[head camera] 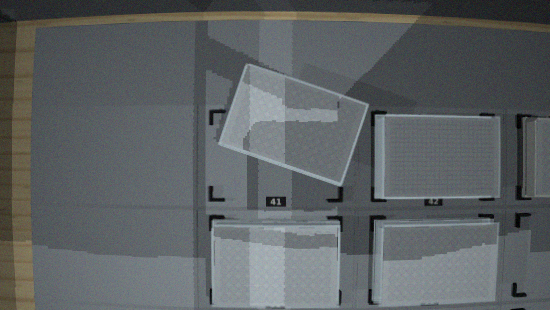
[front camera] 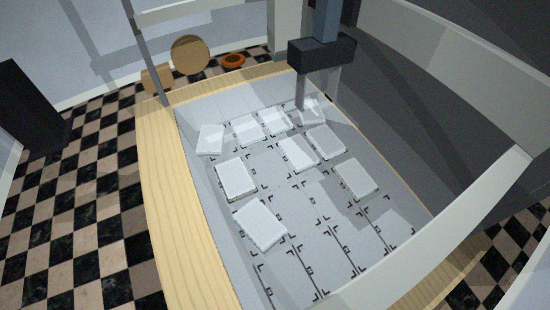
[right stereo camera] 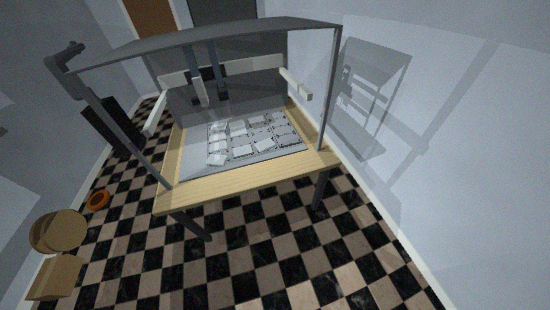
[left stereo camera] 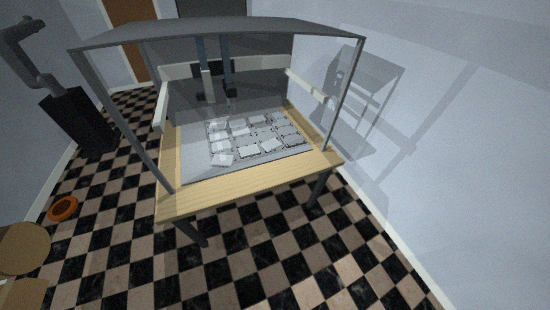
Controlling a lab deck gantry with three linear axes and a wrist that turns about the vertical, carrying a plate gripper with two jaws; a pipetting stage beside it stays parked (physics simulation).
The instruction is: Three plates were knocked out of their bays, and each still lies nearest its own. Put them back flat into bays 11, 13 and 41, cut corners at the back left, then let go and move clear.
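Seen in the pictures: gripper, fingertip midpoint: [front camera: 314, 103] [right stereo camera: 228, 112] [left stereo camera: 232, 110]; robot's base, link origin: [front camera: 201, 133] [right stereo camera: 209, 164] [left stereo camera: 215, 165].
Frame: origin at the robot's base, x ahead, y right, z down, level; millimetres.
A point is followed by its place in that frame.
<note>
The plate at bay 41 [front camera: 311, 116] @[x 115, y -378, z -16 mm] [head camera: 295, 125] @[x 82, y -393, z -15 mm] [left stereo camera: 217, 125] @[x 76, y -379, z -15 mm] lies turned, shifted behind and right of its bay's middle. The plate at bay 11 [front camera: 210, 140] @[x 61, y -19, z -16 mm] [left stereo camera: 222, 160] @[x 49, y -12, z -16 mm] [right stereo camera: 217, 160] @[x 57, y -6, z -16 mm] lies askew at the front left of the plate group. The plate at bay 13 [front camera: 260, 225] @[x 397, y -49, z -16 mm] [left stereo camera: 271, 145] @[x 382, y -34, z -16 mm] [right stereo camera: 264, 145] @[x 380, y -35, z -16 mm] lies askew across its corner marks. My gripper [front camera: 317, 104] @[x 194, y -319, z -159 mm] is open, its two jaws wide apart and empty, above the bay 41 plate. The jaws do not show in the head view. I cannot make out the cut corners.
Plates sit in bays 42 [head camera: 440, 157] @[x 225, y -363, z -14 mm], 31 [head camera: 275, 265] @[x 64, y -259, z -14 mm] and 32 [head camera: 440, 270] @[x 228, y -251, z -14 mm], close to bay 41. Others stand in bays 12 [front camera: 236, 179] @[x 240, y -45, z -14 mm], 21 [front camera: 247, 131] @[x 80, y -146, z -14 mm] and 43 [front camera: 355, 177] @[x 393, y -361, z -15 mm]. The parked pipetting stage [left stereo camera: 207, 87] [right stereo camera: 200, 91] hangs left of the gripper.
</note>
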